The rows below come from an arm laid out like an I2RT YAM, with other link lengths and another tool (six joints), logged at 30 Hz.
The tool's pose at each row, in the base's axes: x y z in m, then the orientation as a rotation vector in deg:
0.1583 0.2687 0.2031 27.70 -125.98 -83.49
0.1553 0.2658 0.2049 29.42 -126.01 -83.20
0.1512 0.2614 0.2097 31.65 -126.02 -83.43
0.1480 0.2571 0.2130 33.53 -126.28 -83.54
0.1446 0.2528 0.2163 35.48 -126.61 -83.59
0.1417 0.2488 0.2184 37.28 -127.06 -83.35
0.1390 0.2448 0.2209 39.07 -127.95 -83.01
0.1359 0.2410 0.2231 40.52 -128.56 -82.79
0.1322 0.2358 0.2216 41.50 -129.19 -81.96
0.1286 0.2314 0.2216 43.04 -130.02 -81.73
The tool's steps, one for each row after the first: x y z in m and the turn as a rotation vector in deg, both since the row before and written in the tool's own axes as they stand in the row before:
0.0043 0.0007 -0.0012 0.49 0.56 -1.03
0.0065 0.0030 -0.0027 0.33 0.42 -1.58
0.0055 0.0018 -0.0026 0.45 0.20 -1.36
0.0056 0.0019 -0.0025 0.53 0.18 -1.40
0.0049 0.0009 -0.0021 0.70 0.19 -1.22
0.0047 0.0013 -0.0023 0.98 -0.09 -1.26
0.0049 0.0013 -0.0019 0.71 -0.04 -1.02
0.0060 -0.0024 -0.0011 0.91 0.19 -0.48
0.0055 -0.0007 -0.0011 0.85 -0.20 -1.12

